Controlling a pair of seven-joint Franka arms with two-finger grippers.
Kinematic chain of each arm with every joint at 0, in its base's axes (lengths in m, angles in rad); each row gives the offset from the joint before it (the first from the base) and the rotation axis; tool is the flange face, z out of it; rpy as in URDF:
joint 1: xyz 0 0 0.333 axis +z
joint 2: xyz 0 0 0 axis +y
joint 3: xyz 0 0 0.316 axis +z
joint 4: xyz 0.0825 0 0 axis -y
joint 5: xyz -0.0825 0 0.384 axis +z
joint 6: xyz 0 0 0 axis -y
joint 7: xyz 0.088 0 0 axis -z
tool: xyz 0 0 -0.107 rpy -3.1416 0 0
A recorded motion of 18 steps. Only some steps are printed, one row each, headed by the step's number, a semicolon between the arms.
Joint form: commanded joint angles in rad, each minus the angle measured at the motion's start. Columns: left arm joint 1, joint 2, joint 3, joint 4, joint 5, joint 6, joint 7; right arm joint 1, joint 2, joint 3, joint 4, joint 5, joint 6, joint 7.
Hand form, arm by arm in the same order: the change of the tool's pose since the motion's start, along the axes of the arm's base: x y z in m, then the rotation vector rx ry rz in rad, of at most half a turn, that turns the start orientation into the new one. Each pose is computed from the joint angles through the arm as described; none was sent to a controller.
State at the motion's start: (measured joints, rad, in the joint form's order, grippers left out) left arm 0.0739 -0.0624 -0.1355 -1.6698 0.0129 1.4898 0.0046; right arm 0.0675 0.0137 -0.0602 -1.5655 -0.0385 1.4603 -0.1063
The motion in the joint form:
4: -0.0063 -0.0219 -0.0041 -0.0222 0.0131 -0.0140 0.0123; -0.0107 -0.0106 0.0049 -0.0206 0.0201 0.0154 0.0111
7: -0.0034 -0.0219 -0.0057 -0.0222 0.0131 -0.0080 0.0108; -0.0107 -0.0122 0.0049 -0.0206 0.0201 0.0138 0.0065
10: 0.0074 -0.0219 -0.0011 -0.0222 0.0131 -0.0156 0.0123; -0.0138 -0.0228 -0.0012 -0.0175 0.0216 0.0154 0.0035
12: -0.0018 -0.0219 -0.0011 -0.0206 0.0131 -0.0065 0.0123; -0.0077 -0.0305 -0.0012 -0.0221 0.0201 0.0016 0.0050
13: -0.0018 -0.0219 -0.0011 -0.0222 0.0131 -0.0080 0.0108; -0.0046 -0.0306 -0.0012 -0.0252 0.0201 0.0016 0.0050
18: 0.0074 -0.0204 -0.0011 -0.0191 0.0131 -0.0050 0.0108; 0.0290 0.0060 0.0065 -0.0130 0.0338 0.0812 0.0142
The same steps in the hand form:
4: -0.0089 -0.0041 0.0000 0.0158 0.0139 -0.0224; -0.0019 -0.0010 -0.0026 0.0195 -0.0056 -0.0167
7: -0.0082 -0.0035 0.0005 0.0158 0.0079 -0.0198; -0.0026 -0.0010 -0.0019 0.0201 -0.0055 -0.0121
10: -0.0086 0.0046 -0.0001 0.0155 0.0156 -0.0057; -0.0053 -0.0060 0.0054 0.0226 -0.0208 -0.0182
12: -0.0077 -0.0003 0.0013 0.0150 0.0048 -0.0152; -0.0092 -0.0030 0.0064 0.0214 -0.0100 -0.0139
13: -0.0080 -0.0002 0.0005 0.0153 0.0079 -0.0136; -0.0093 -0.0014 0.0050 0.0214 -0.0070 -0.0108
18: -0.0068 0.0045 0.0014 0.0149 0.0034 -0.0046; 0.0099 0.0238 -0.0031 0.0339 -0.0617 0.0226

